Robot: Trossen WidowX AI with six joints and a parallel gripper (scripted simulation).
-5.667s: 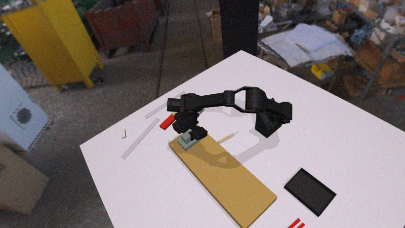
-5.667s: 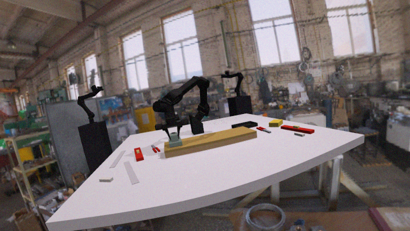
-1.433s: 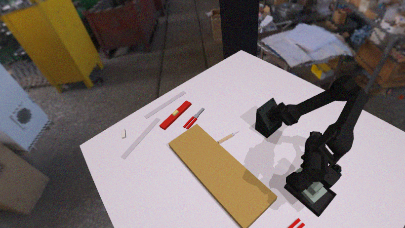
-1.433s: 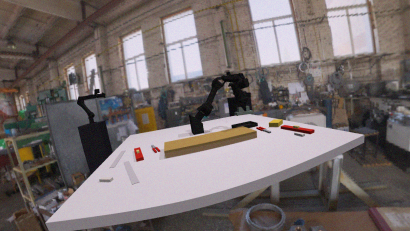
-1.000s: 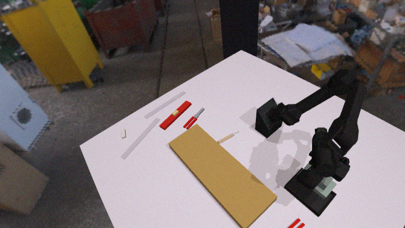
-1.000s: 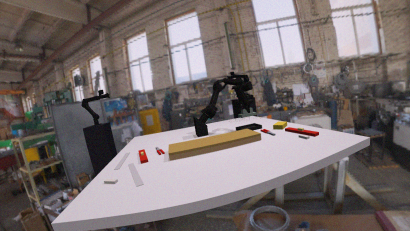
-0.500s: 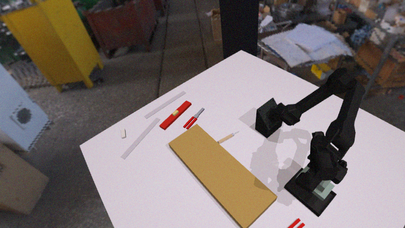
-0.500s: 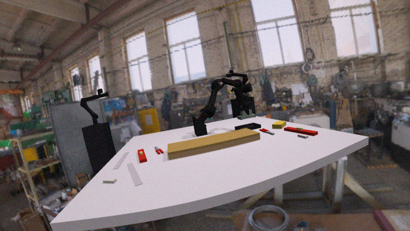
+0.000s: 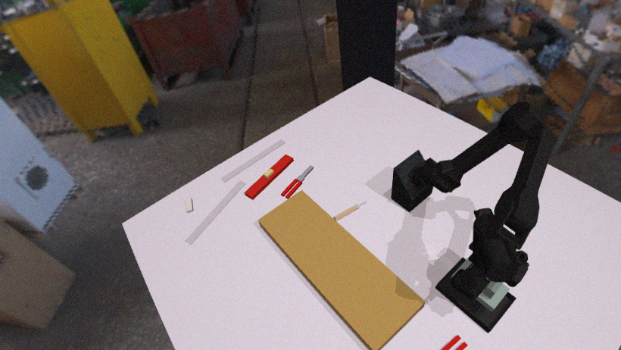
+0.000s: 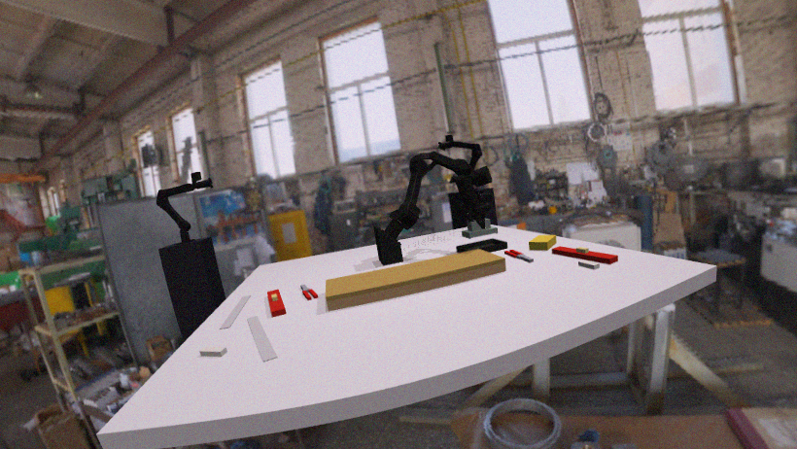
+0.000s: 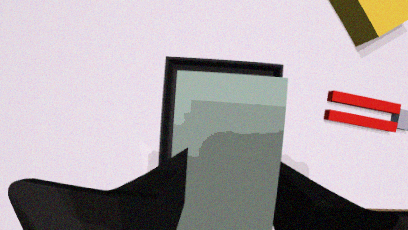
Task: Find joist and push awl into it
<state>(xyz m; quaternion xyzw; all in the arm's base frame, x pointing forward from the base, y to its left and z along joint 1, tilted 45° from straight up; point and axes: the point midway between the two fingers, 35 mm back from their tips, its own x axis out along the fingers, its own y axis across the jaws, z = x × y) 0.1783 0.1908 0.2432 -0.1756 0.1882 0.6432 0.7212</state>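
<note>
Right now the black tray is 10 mm to the right of my gripper tip and 70 mm below it. Round my gripper tip: yellow block: 160 mm ahead, 170 mm to the left, 70 mm below; then stud finder: 20 mm to the right, 20 mm above; then awl: 10 mm behind, 440 mm to the right, 80 mm below.
</note>
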